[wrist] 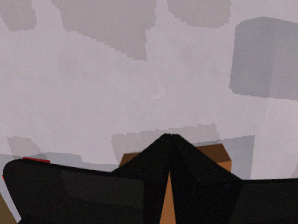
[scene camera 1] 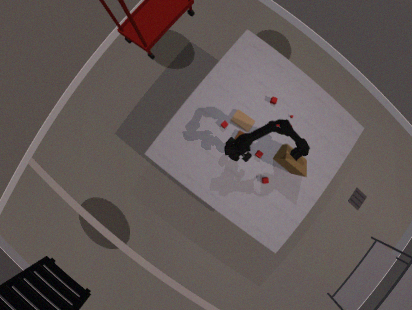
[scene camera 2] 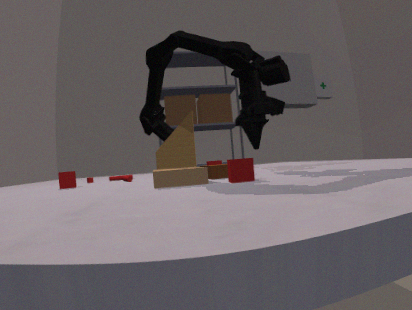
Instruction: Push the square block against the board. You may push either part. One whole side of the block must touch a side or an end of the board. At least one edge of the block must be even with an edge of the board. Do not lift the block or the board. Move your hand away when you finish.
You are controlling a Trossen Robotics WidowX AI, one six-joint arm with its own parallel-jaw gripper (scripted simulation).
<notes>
My gripper is shut and holds nothing. Further things: a light tan board.
My gripper shows as well in the wrist view.
</notes>
